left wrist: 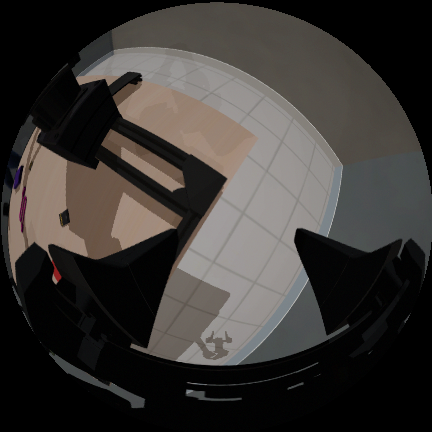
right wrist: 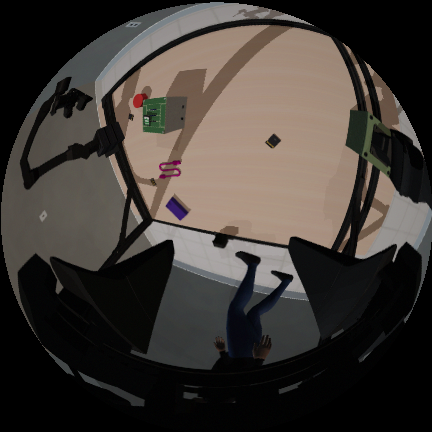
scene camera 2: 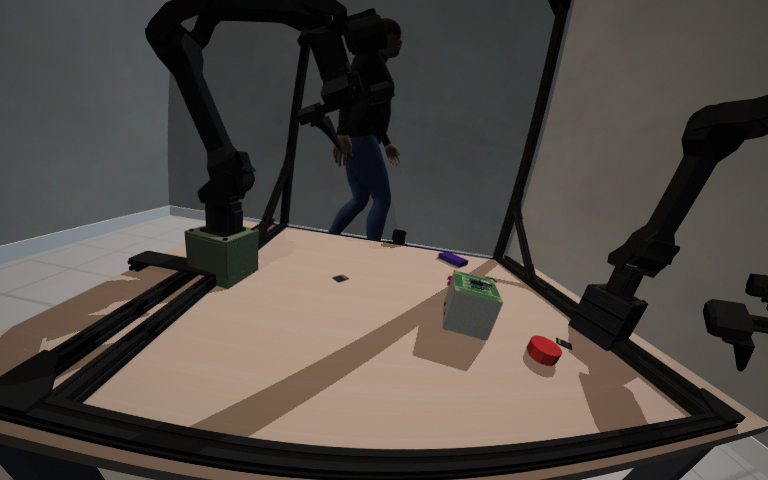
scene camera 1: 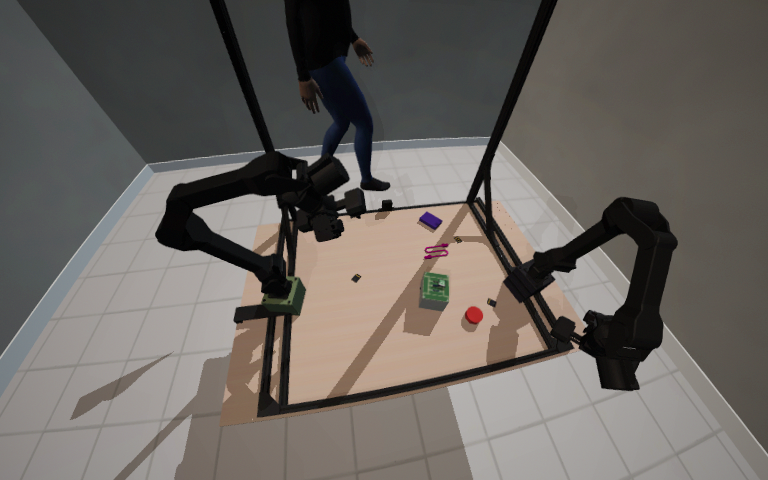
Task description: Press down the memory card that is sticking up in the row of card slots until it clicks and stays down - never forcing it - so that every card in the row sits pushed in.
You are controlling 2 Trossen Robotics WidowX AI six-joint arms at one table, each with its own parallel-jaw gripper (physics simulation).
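Frame: origin at the left arm's base, x ahead, y left, z up, level; metres.
Seen in the pictures: left gripper, fingertip midpoint: (left wrist: 239, 235) (scene camera 1: 582, 349); right gripper, fingertip midpoint: (right wrist: 233, 245) (scene camera 2: 359, 144) (scene camera 1: 346, 221); left arm's base, origin of the base link: (left wrist: 62, 108) (right wrist: 96, 143) (scene camera 2: 618, 293) (scene camera 1: 536, 272); right arm's base, origin of the base link: (right wrist: 381, 145) (scene camera 2: 223, 230) (scene camera 1: 280, 289).
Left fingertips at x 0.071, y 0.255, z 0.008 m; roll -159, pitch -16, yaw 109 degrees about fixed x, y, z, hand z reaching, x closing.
Note:
Pixels of each thing's top centre, then the offset from my left fingertips to it. "spot": a spot on its surface instead.
- grey box, middle of its top: (scene camera 2: 475, 285) (right wrist: 152, 114) (scene camera 1: 436, 286) dx +0.277, dy -0.363, dz -0.038 m
- red disc, middle of its top: (scene camera 2: 546, 345) (right wrist: 137, 100) (scene camera 1: 474, 314) dx +0.179, dy -0.238, dz -0.096 m
- magenta cable, surface spot: (scene camera 1: 444, 245) spot: dx +0.106, dy -0.543, dz -0.114 m
- purple block, middle of its top: (scene camera 2: 453, 256) (right wrist: 174, 209) (scene camera 1: 431, 219) dx +0.088, dy -0.692, dz -0.104 m
A grey box (scene camera 1: 433, 301) (scene camera 2: 472, 312) (right wrist: 176, 115) with a green circuit board on top stands on the table, right of the middle in both scene views. The row of card slots (scene camera 1: 438, 284) (scene camera 2: 480, 284) (right wrist: 148, 119) is on the board. Something pale and dark stands out there, but single cards and their heights are too small to tell. My left gripper (left wrist: 239, 235) is open and empty, out beyond the table's right edge, away from the box. My right gripper (right wrist: 233, 245) is open and empty, raised high toward the far left of the table, away from the box.
Loose cards (scene camera 1: 356, 277) (scene camera 2: 340, 277) (left wrist: 64, 217) (right wrist: 273, 140) lie flat on the table. A red disc (scene camera 1: 474, 315) (scene camera 2: 544, 350) (right wrist: 140, 100) is near the box; a magenta cable (scene camera 1: 444, 245) and purple block (scene camera 1: 430, 220) (scene camera 2: 453, 259) (right wrist: 177, 208) lie behind it. Black rails edge the table.

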